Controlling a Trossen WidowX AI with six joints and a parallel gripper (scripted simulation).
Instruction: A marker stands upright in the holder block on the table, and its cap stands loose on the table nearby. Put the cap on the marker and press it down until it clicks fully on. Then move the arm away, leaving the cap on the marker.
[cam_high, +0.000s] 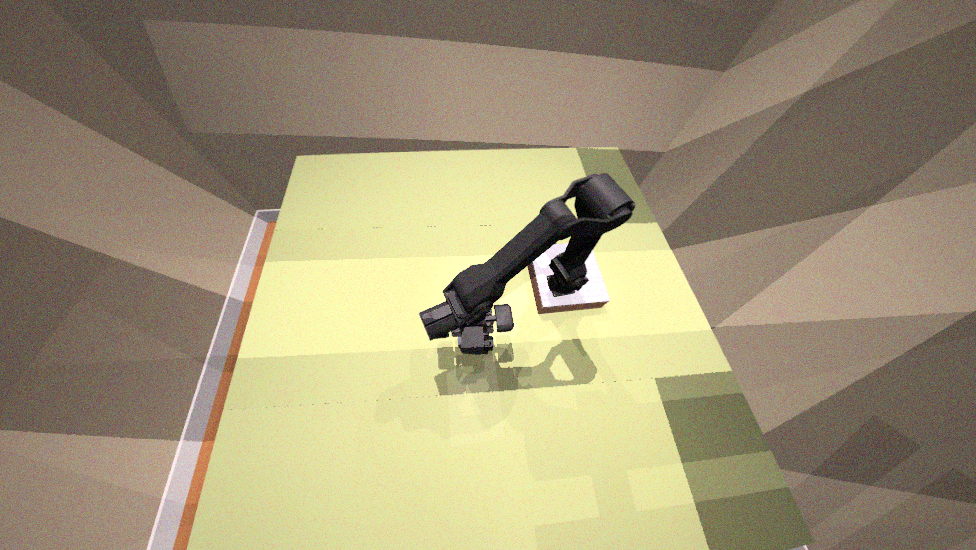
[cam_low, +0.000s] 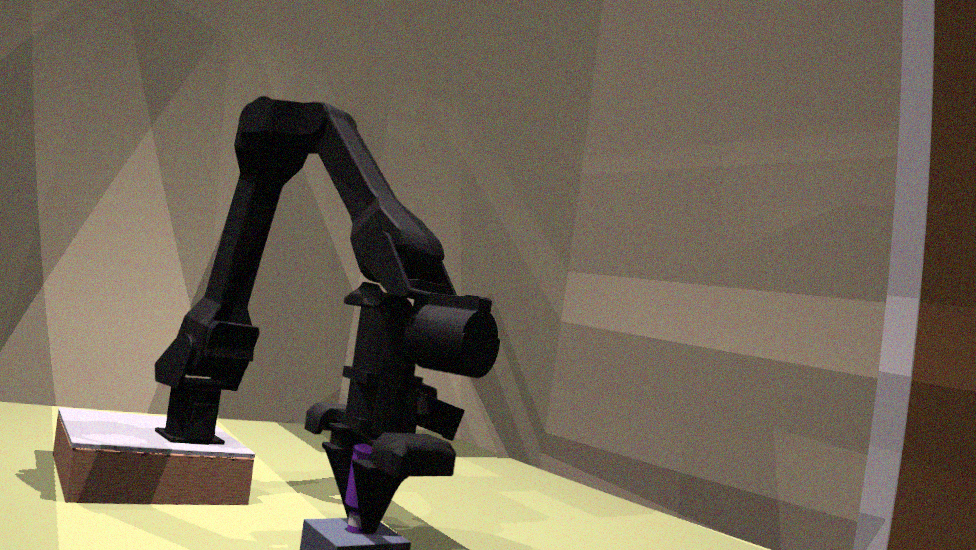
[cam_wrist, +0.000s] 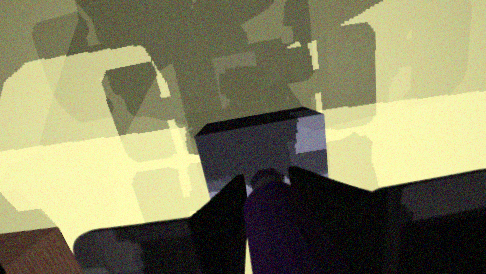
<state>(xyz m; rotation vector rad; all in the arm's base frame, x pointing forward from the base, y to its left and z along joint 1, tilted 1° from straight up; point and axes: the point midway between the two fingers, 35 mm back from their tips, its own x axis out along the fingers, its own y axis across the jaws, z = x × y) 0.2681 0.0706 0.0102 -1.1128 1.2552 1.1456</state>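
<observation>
Right now my gripper tip is 50 mm below the purple marker cap.
</observation>
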